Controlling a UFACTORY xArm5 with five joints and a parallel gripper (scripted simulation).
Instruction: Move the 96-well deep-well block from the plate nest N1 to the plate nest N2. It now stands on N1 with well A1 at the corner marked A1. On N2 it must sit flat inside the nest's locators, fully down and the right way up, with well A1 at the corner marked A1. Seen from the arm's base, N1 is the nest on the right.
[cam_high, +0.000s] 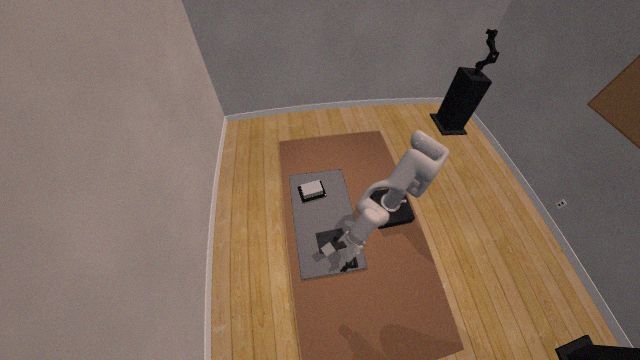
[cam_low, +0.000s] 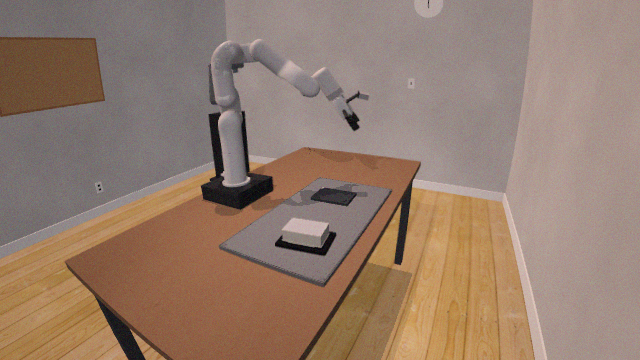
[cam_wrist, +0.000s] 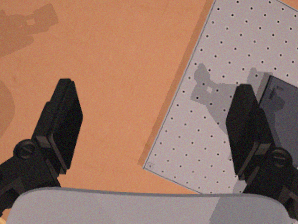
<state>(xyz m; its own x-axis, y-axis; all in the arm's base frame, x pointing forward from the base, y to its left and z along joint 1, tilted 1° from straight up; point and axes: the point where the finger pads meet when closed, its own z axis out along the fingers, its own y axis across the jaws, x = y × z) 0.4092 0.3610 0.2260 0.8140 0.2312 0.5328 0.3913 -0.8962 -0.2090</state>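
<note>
The white deep-well block is 53 cm to the right of my hand, 25 cm below it and 7 cm ahead of it.
</note>
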